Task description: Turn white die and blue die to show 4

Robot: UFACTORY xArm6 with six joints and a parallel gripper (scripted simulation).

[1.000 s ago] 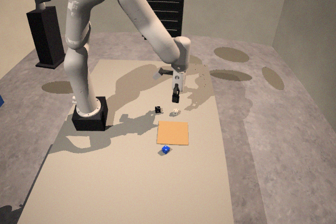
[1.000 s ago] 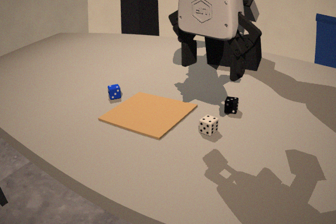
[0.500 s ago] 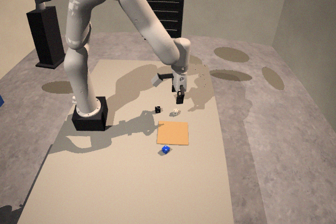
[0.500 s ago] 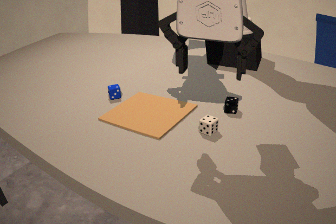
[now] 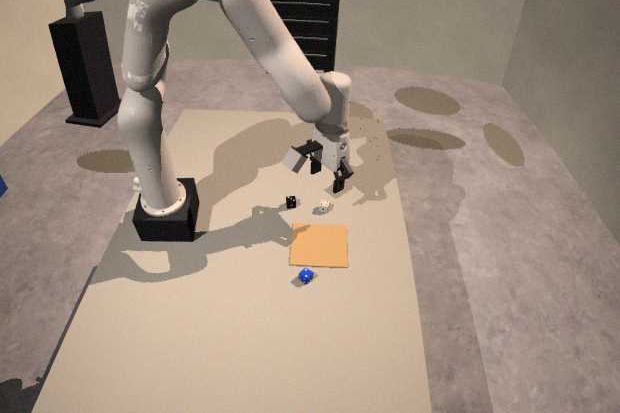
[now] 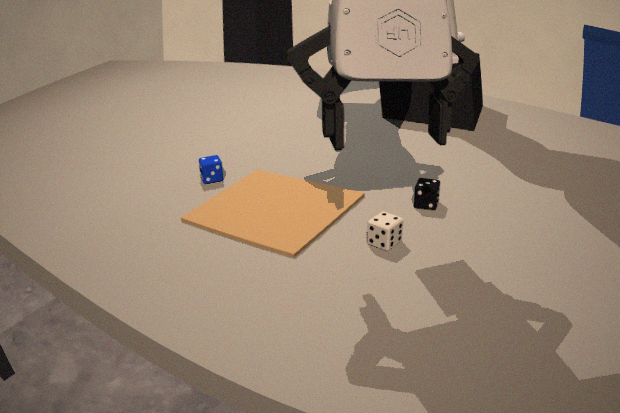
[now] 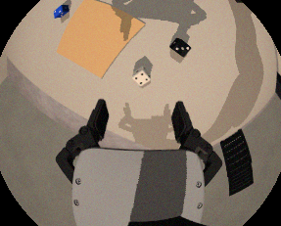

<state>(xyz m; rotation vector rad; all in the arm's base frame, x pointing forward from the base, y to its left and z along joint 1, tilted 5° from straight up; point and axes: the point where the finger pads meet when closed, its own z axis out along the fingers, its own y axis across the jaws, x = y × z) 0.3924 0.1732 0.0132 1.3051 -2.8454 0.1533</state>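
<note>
The white die is 10 cm below my hand. From my hand the other things lie so: blue die (24 cm to the right, 10 cm below); orange mat (1 cm ahead, 13 cm to the right, 11 cm below); black die (9 cm behind, 1 cm to the right, 10 cm below).
</note>
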